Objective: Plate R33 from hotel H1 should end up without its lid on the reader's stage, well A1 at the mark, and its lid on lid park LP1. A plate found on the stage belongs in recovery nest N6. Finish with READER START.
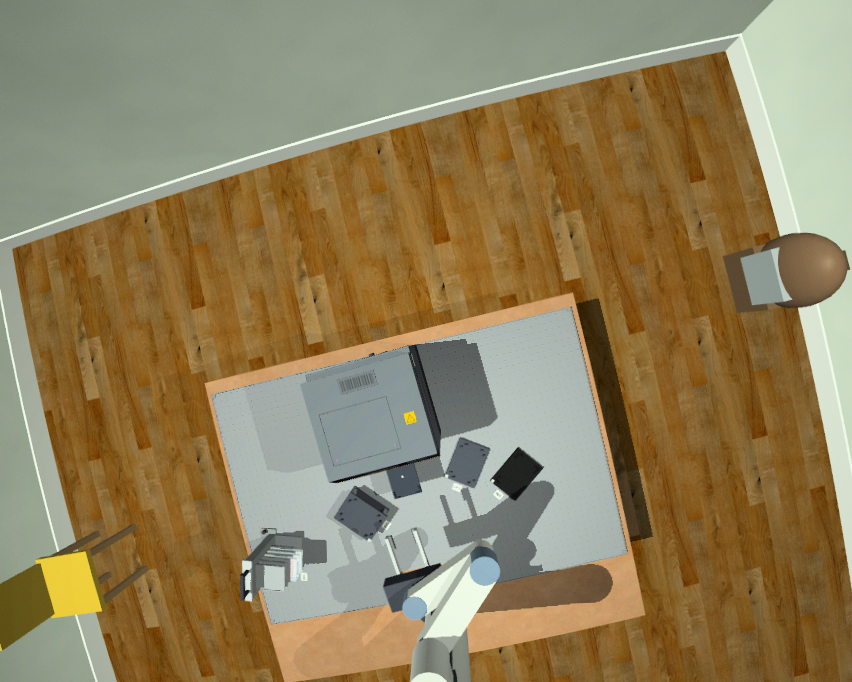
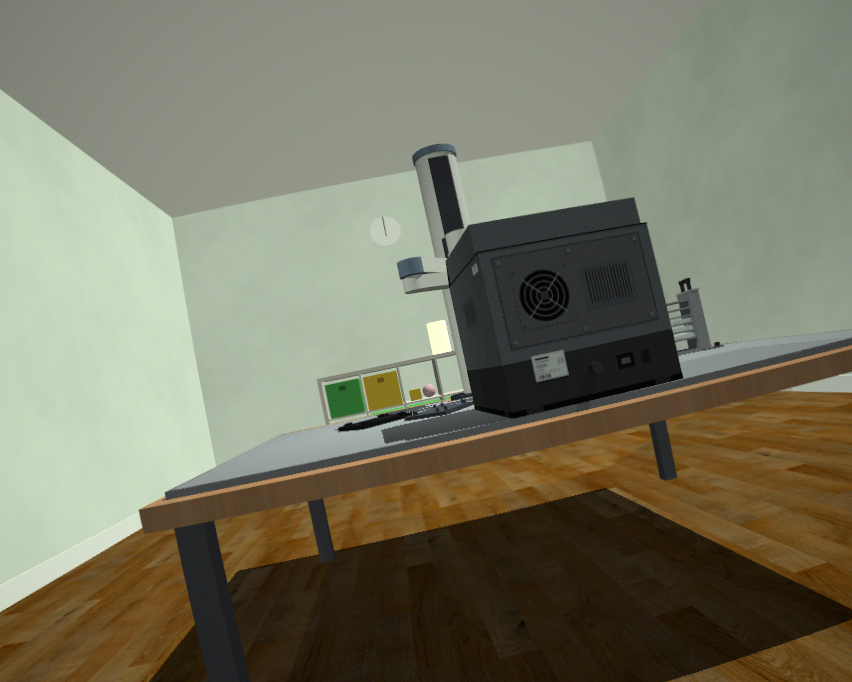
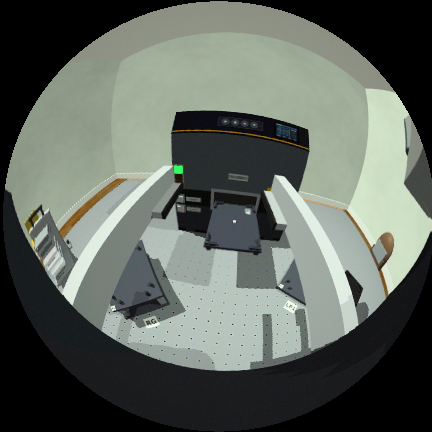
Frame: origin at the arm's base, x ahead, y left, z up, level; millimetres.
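Seen in the pictures: gripper, fingertip midpoint: (image 1: pixel 400 533) (image 3: pixel 222 178).
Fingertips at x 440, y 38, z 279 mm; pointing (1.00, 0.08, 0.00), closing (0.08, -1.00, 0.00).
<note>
Pixels of each thing's top centre, then the offset from my fingertips to it. "spot": a spot on its surface instead.
- reader's stage at its top centre: (image 3: pixel 234 215) (image 1: pixel 401 472) dx +139, dy -19, dz -135 mm
- reader at its top centre: (image 2: pixel 530 232) (image 1: pixel 367 419) (image 3: pixel 241 116) dx +382, dy -8, dz +82 mm
- Lid park LP1 at its top centre: (image 2: pixel 439 404) (image 3: pixel 308 273) (image 1: pixel 467 464) dx +79, dy -246, dz -246 mm
- dark nest marked RG at its top centre: (image 3: pixel 123 268) (image 1: pixel 359 518) dx -17, dy +187, dz -196 mm
- black pad at a spot on its surface: (image 3: pixel 354 286) spot: dx +13, dy -460, dz -254 mm
My gripper (image 1: pixel 401 533) (image 3: pixel 222 178) is shut at its narrow setting, its long fingers still apart with nothing between them. It is above the table, in front of the reader, pointing at the stage. The reader's stage (image 1: pixel 404 481) (image 3: pixel 234 232) is out and bare, with a pale mark near its back right corner. The reader (image 1: pixel 369 419) (image 2: pixel 568 305) (image 3: pixel 235 160) shows a green light (image 3: pixel 178 169); its two buttons are left of the stage. Lid park LP1 (image 1: pixel 466 462) (image 3: pixel 295 283) shows no lid. A hotel rack (image 1: pixel 248 579) (image 3: pixel 59 240) at left holds several plates; R33's label is unreadable.
The dark nest marked RG (image 1: pixel 362 510) (image 3: pixel 135 280) stands left of the stage. A black pad (image 1: pixel 517 472) (image 3: pixel 354 286) lies right of LP1. The arm's column (image 1: pixel 440 657) (image 2: pixel 441 199) rises at the table's front edge. I cannot identify nest N6.
</note>
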